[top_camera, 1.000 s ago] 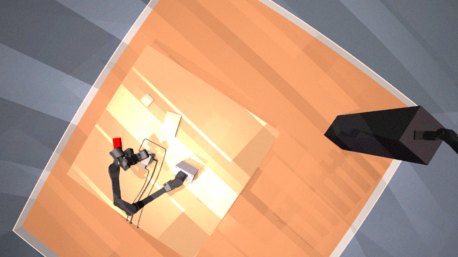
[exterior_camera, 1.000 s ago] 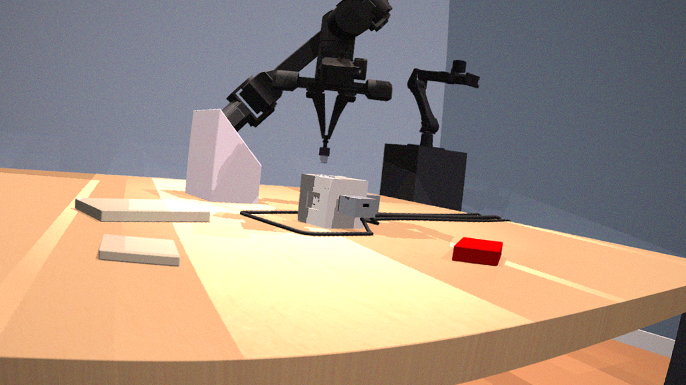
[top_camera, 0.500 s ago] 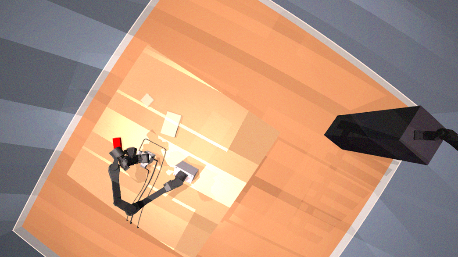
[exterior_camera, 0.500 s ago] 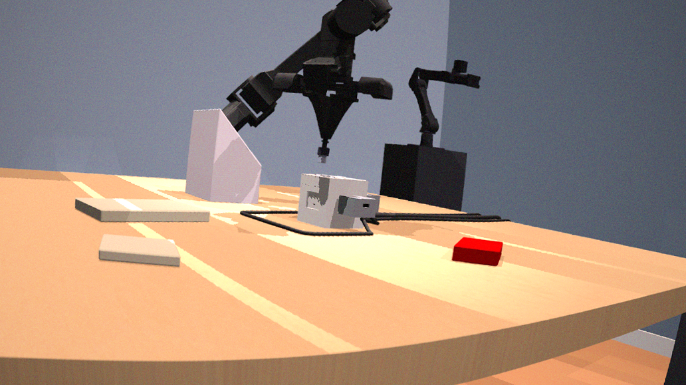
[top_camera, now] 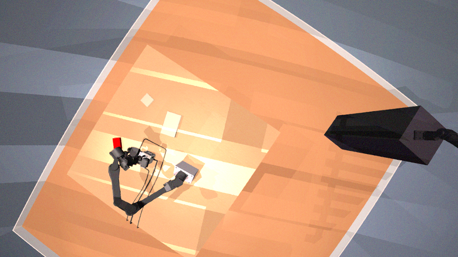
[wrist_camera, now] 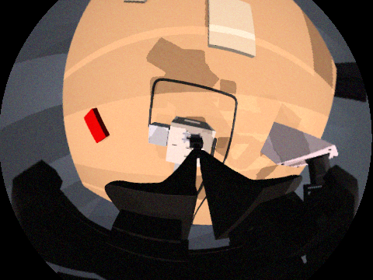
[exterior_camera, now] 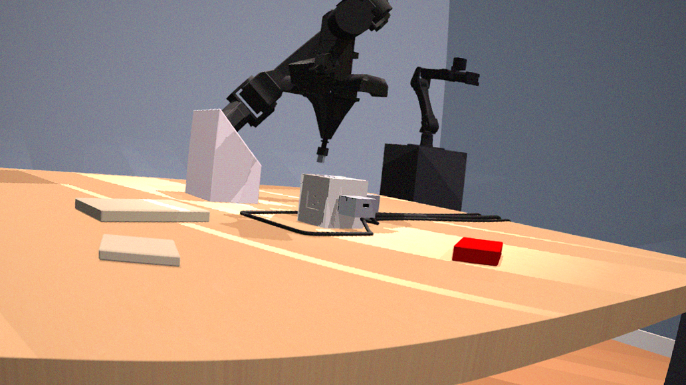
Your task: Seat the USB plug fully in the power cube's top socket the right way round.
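Right now my gripper tip is 2 cm above the usb plug. From my gripper tip the other things lie so: socket 1 cm to the left, 7 cm below; red block 27 cm ahead, 10 cm to the left, 12 cm below.
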